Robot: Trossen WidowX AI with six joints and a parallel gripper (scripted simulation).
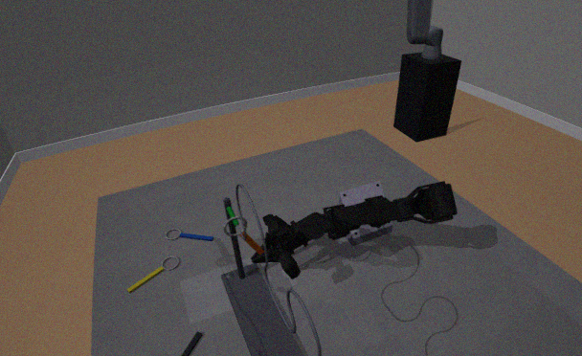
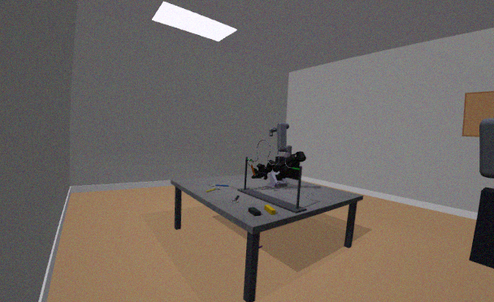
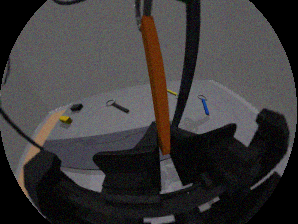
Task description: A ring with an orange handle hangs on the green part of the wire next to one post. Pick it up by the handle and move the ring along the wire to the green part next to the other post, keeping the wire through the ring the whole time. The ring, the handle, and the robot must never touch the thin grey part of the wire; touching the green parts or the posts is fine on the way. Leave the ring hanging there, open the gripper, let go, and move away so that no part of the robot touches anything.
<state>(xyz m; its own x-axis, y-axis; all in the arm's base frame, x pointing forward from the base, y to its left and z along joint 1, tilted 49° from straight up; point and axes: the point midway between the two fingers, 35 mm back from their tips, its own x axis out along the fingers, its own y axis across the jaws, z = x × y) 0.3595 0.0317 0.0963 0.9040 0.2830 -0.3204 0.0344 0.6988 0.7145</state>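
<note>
Right now the orange-handled ring is 9 cm above my gripper tip and 1 cm ahead of it. The rest, counted from my gripper tip: yellow-handled ring 27 cm ahead, 17 cm to the right, 12 cm below; then blue-handled ring 30 cm to the right, 17 cm ahead, 12 cm below; then yellow block 47 cm to the left, 18 cm ahead, 11 cm below.
</note>
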